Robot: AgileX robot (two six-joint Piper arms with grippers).
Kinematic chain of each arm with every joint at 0, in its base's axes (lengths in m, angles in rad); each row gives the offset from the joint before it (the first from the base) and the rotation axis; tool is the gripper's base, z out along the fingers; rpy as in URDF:
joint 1: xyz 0 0 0.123 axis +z
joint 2: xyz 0 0 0 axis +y
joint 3: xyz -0.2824 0 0.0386 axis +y
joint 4: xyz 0.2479 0 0.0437 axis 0.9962 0 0.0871
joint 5: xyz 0 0 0 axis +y
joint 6: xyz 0.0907 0 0.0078 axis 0.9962 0 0.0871
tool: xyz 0 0 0 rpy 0 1.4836 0
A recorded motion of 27 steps. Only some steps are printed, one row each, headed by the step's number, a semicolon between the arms.
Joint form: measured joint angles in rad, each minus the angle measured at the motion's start. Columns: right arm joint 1, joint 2, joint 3, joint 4, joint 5, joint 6; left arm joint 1, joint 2, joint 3, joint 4, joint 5, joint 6.
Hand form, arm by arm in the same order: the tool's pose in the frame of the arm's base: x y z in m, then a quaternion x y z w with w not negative. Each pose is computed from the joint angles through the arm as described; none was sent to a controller.
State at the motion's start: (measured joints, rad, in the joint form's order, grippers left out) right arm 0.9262 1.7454 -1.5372 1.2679 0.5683 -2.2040; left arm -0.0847 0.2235 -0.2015 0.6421 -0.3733 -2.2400
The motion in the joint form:
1: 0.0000 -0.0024 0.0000 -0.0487 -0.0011 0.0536; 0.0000 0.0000 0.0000 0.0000 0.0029 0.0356
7: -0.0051 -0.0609 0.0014 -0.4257 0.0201 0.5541; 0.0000 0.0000 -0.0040 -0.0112 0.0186 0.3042
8: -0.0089 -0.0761 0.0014 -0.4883 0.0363 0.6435; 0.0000 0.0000 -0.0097 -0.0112 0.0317 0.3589
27: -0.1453 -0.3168 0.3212 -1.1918 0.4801 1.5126; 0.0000 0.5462 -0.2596 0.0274 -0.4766 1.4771
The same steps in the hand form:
1: 0.2109 0.3571 0.3609 -0.73062 0.32857 0.19502 0.56587; 0.0631 -0.0251 0.2932 -0.32054 0.47142 -0.65136 0.50074
7: 0.2092 0.3378 0.3674 -0.72719 0.42567 0.18654 0.50519; 0.0635 -0.0240 0.2937 -0.26270 0.50860 -0.57752 0.58205
8: 0.2086 0.3324 0.3702 -0.72358 0.44428 0.18551 0.49460; 0.0636 -0.0234 0.2948 -0.25210 0.51606 -0.55851 0.59850
27: 0.1981 0.2048 0.3147 -0.64881 0.73411 0.04484 0.19524; 0.1399 -0.0544 0.3526 0.15761 0.51019 -0.27207 0.80053

